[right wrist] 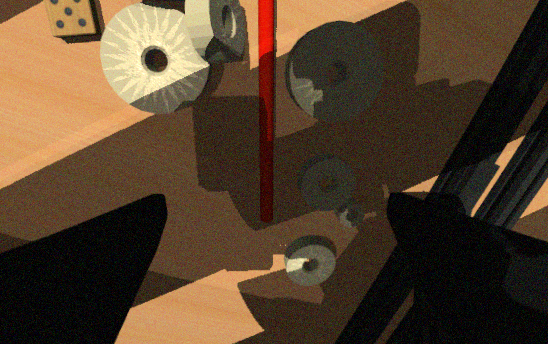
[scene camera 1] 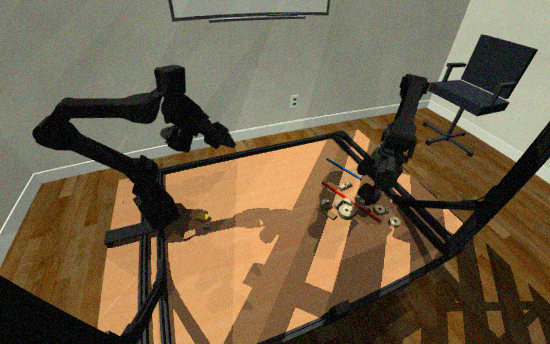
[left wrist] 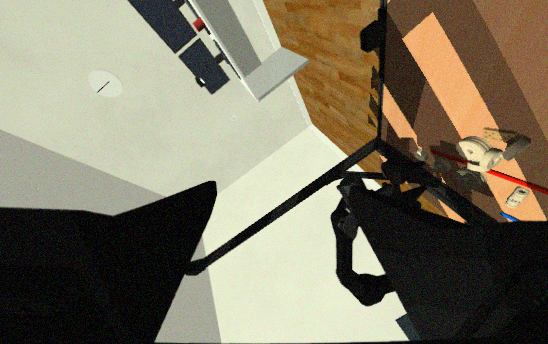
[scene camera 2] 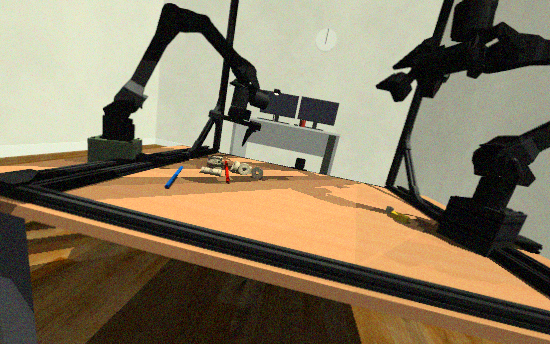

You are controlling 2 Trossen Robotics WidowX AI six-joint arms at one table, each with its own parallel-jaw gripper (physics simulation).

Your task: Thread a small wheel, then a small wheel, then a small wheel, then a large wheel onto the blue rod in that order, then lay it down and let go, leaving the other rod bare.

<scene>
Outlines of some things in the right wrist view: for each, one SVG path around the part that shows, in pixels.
My right gripper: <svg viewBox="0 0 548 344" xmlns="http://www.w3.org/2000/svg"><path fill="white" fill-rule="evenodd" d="M164 194L151 194L79 223L77 226L74 225L52 235L0 253L0 344L114 344L158 249L168 216ZM390 193L386 215L393 233L453 344L548 344L547 241L476 219L401 192Z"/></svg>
A red rod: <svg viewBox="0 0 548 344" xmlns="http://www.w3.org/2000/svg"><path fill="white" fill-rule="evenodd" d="M258 0L260 219L262 222L269 223L273 220L274 0Z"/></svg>
</scene>
